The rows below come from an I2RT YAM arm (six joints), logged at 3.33 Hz.
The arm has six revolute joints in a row. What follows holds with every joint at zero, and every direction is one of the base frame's.
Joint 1 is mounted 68 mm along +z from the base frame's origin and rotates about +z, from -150 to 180 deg.
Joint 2 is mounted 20 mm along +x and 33.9 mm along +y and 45.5 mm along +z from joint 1 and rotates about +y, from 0 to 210 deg.
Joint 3 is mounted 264 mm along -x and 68.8 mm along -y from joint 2 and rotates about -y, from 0 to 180 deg.
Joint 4 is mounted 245 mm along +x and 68.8 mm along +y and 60 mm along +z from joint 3 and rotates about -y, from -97 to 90 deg.
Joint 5 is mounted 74 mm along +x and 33.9 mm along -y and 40.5 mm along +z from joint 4 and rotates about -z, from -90 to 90 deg.
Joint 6 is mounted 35.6 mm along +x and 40.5 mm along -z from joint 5 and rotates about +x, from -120 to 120 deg.
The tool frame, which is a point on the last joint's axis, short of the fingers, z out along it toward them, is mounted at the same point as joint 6; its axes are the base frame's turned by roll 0, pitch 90 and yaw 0 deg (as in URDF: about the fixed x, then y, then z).
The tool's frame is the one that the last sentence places.
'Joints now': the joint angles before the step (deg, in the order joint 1, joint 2, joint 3, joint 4, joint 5, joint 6). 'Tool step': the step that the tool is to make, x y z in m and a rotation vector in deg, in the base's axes. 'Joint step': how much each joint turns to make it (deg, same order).
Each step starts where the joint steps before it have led.
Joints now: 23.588, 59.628, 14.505, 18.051, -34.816, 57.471
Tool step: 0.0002, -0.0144, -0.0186, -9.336, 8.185, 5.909
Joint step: -4.828, 3.903, 3.753, -19.366, -5.151, -13.871
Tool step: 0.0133, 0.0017, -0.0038, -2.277, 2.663, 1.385
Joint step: -0.824, 6.127, 3.714, -2.975, -0.438, -3.321
